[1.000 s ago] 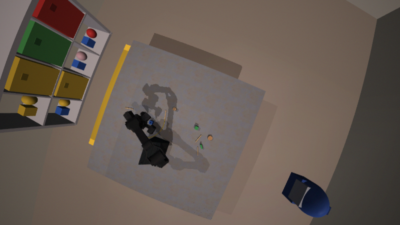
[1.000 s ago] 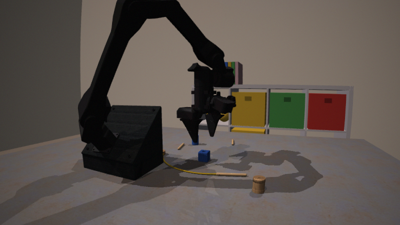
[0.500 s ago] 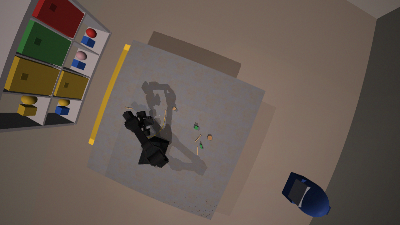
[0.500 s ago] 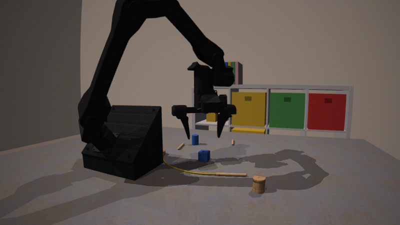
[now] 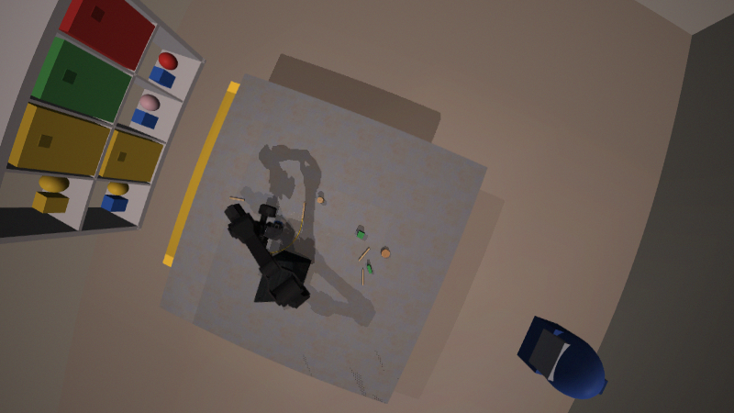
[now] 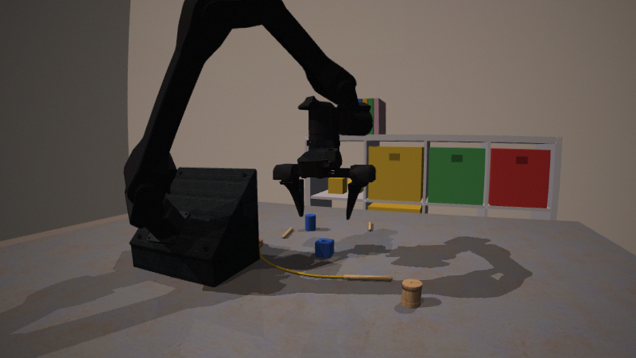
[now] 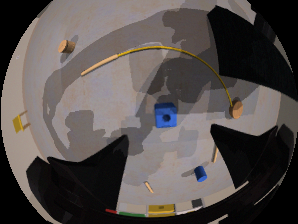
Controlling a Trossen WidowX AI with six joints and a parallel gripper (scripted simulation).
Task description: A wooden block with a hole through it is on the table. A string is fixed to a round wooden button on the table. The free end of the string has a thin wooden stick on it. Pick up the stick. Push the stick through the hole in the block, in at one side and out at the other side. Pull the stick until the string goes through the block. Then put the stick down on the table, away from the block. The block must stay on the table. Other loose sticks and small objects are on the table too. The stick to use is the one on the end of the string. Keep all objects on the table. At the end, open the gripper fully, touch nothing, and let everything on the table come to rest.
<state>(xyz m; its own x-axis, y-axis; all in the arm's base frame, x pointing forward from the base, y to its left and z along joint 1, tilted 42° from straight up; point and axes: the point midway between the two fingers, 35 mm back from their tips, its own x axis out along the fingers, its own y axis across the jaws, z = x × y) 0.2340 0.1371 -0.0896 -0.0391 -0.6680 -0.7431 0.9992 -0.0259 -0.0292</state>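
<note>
Now: gripper tip 60 mm above the blue block. Round my gripper tip: blue cylinder: 180 mm to the left, 90 mm behind, 60 mm below; then wooden cylinder: 170 mm ahead, 160 mm to the right, 60 mm below.
</note>
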